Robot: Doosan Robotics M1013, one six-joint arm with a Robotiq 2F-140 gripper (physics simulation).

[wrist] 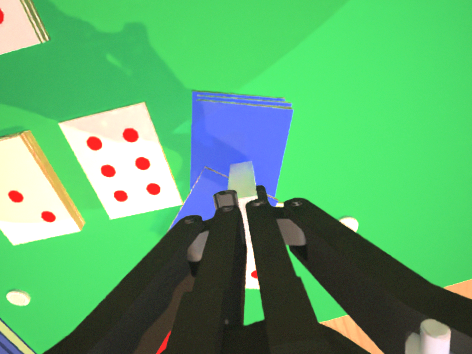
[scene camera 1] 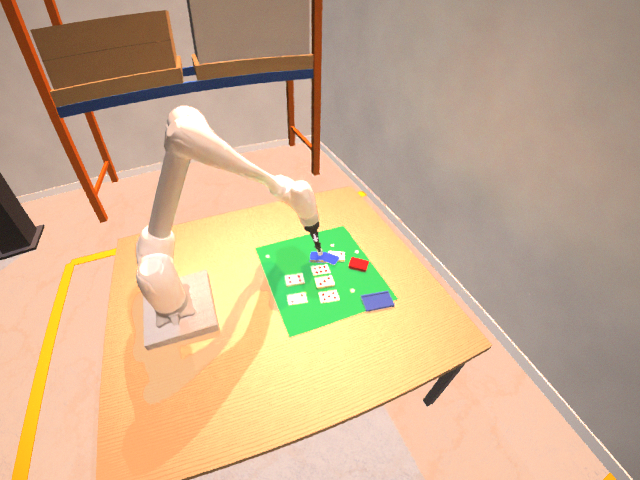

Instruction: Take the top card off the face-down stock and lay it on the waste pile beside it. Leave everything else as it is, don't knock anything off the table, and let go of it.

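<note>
The face-down stock is a small stack of blue-backed cards, its edges slightly fanned. A single blue-backed card lies turned at an angle, one end over the stock and the rest reaching over the waste pile. The white face-up waste pile is partly covered by that card and, in the wrist view, by the fingers. My gripper is shut and empty, pointing down with its tips over where the turned card overlaps the stock; whether they touch is unclear.
Face-up cards lie beside the stock on the green mat. A red block lies past the waste pile. A dark blue box lies at the mat's corner. Small white discs lie around.
</note>
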